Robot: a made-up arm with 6 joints. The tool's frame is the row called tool.
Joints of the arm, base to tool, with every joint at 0 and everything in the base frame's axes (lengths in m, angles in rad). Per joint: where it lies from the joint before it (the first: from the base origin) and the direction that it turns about. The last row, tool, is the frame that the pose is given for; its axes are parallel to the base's.
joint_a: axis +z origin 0 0 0.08
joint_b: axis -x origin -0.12 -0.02 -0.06
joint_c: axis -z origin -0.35 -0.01 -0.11
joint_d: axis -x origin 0.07 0.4 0
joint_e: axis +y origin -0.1 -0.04 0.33
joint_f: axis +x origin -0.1 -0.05 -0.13
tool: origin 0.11 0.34 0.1
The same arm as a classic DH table. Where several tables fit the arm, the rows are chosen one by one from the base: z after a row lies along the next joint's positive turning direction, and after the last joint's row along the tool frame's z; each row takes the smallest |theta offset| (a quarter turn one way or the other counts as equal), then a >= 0, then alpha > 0; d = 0 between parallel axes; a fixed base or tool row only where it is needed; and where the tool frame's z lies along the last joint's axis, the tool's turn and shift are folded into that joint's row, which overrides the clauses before.
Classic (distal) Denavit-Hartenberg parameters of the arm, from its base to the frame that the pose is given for. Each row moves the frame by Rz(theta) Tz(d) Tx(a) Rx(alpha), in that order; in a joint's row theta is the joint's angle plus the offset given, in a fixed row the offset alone. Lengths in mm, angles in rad.
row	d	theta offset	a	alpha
joint_a	20	-1.5708	20	1.5708
joint_b	470	0	10	1.5708
joint_c	110	0	-400	-1.5708
joint_d	30	1.5708	330	-1.5708
joint_e	-90	0	-130	-1.5708
joint_f	10	-1.5708	340	-1.5708
tool (fixed)	100	-1.5708	0	0

